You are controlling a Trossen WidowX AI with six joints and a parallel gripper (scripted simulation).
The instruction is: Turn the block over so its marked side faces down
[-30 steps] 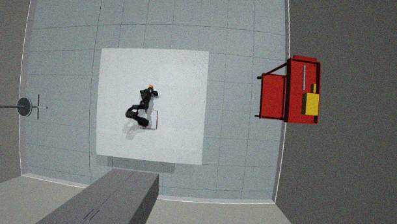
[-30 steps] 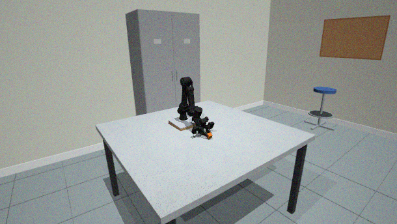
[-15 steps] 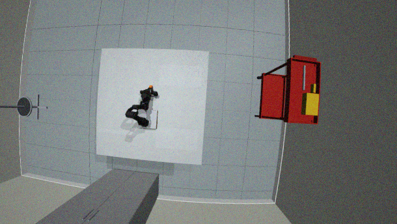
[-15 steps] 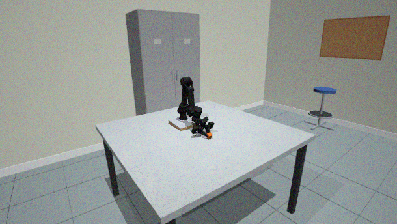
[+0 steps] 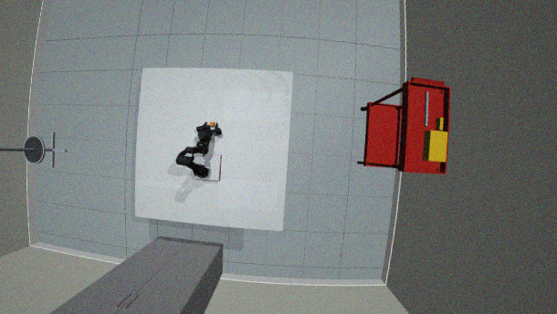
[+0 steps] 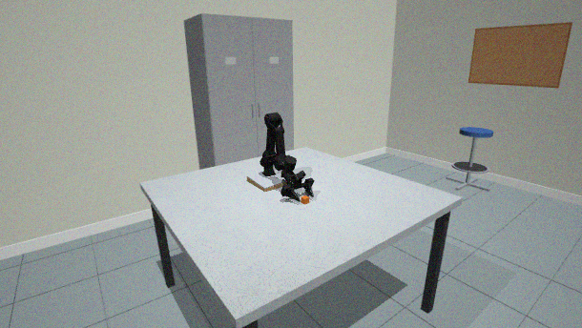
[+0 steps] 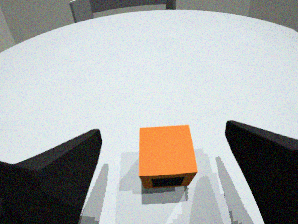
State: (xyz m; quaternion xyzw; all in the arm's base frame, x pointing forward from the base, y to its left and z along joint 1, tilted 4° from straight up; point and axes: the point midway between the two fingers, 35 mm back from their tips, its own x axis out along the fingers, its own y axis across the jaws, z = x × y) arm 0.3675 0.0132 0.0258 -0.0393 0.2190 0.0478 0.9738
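Now: the block 2 cm behind my gripper tip and 1 cm below it.
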